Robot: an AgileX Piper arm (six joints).
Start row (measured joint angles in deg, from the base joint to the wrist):
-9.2, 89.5, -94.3, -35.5, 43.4, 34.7
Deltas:
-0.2, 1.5, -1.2, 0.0, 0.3, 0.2
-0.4, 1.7, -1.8, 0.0, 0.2, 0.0
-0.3, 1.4, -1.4, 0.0, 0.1, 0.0
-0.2, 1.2, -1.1, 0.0, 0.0, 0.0
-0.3, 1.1, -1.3, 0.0, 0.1, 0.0
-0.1, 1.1, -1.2, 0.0, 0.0, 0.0
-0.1, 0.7, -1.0, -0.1, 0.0, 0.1
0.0, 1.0, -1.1, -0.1, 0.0, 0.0
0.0, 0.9, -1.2, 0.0, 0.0, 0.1
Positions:
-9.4, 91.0, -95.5, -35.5, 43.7, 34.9
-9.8, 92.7, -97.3, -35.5, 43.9, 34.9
-10.1, 94.1, -98.7, -35.5, 44.0, 34.9
-10.3, 95.3, -99.8, -35.5, 44.0, 34.9
-10.6, 96.4, -101.1, -35.5, 44.1, 34.9
-10.7, 97.5, -102.3, -35.5, 44.1, 34.9
-10.8, 98.2, -103.3, -35.6, 44.1, 35.0
-10.8, 99.2, -104.4, -35.7, 44.1, 35.0
-10.8, 100.1, -105.6, -35.7, 44.1, 35.1

